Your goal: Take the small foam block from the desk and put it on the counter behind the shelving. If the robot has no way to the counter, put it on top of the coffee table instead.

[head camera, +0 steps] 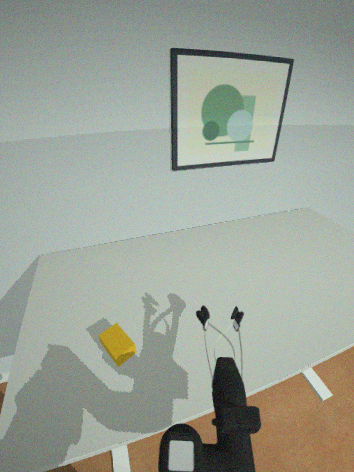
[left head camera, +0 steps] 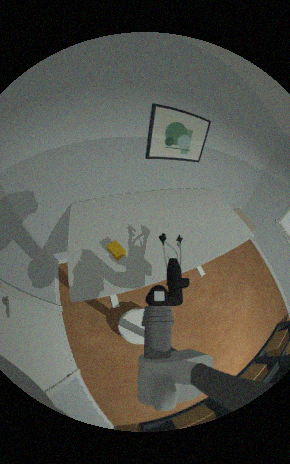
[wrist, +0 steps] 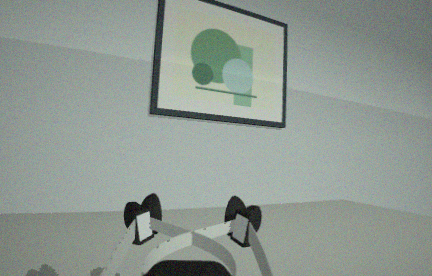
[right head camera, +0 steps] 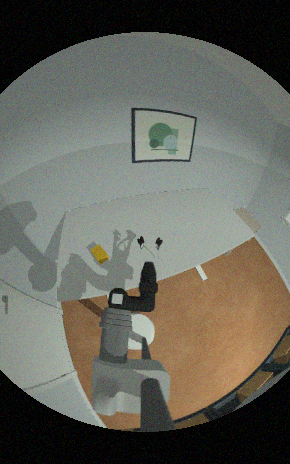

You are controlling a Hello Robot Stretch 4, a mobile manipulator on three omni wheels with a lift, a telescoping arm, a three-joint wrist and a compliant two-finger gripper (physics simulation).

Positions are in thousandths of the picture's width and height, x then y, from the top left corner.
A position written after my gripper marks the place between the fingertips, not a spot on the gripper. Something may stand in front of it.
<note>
In view: my gripper (head camera: 620, 651), a small yellow foam block (head camera: 340, 736), a pale grey desk (head camera: 798, 573) and a framed picture (head camera: 643, 230).
My gripper also shows in the wrist view (wrist: 448, 763). The pale grey desk also shows in the left head camera view (left head camera: 722, 490), in the wrist view (wrist: 774, 835) and in the right head camera view (right head camera: 674, 486). The framed picture shows as well in the wrist view (wrist: 534, 248). The wrist view misses the small yellow foam block: it is out of frame.
</note>
